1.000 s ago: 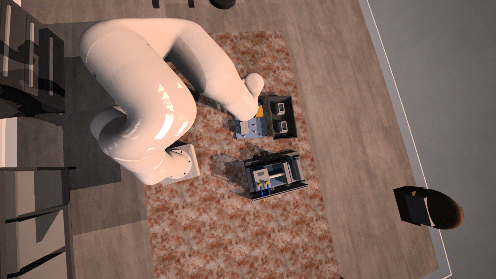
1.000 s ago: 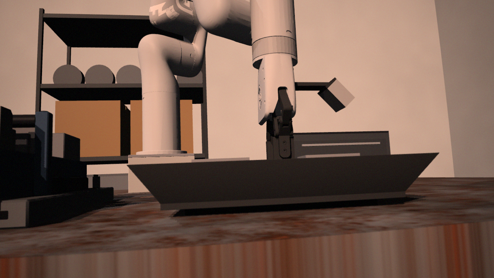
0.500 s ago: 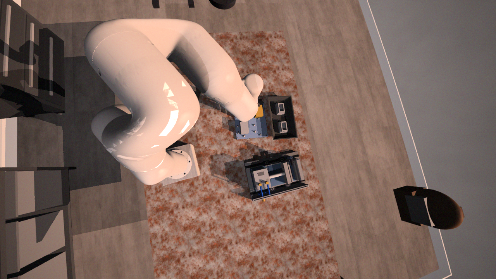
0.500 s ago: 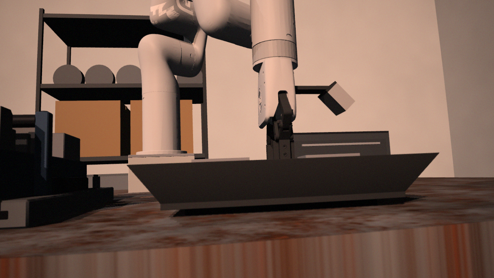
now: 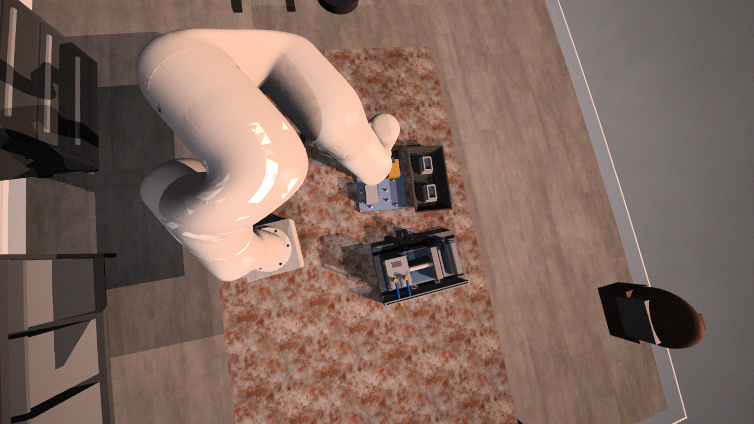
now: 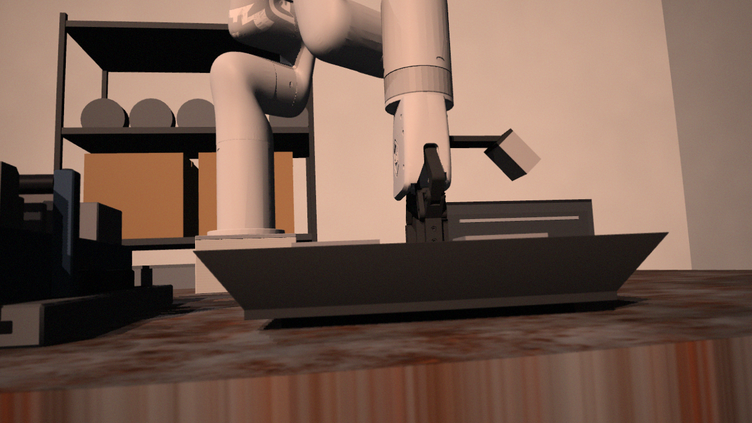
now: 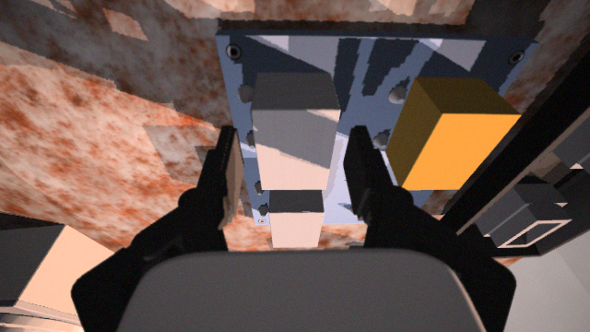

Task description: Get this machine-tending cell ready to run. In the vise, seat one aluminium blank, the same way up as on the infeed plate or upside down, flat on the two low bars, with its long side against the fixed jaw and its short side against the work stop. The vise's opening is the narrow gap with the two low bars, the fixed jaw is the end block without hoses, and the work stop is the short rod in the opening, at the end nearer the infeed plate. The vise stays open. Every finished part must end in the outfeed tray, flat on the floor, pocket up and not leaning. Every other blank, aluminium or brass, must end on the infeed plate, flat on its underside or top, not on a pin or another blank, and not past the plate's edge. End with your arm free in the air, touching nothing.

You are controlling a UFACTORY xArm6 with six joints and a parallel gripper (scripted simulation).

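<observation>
My gripper is now 9 cm short of the brass blank, 1 cm to the left of it and 2 cm above it. From my hand the other things lie so: vise piston rod (9 cm ahead, 35 cm to the right, 3 cm above); then vise body (11 cm ahead, 35 cm to the right, 1 cm below).
</observation>
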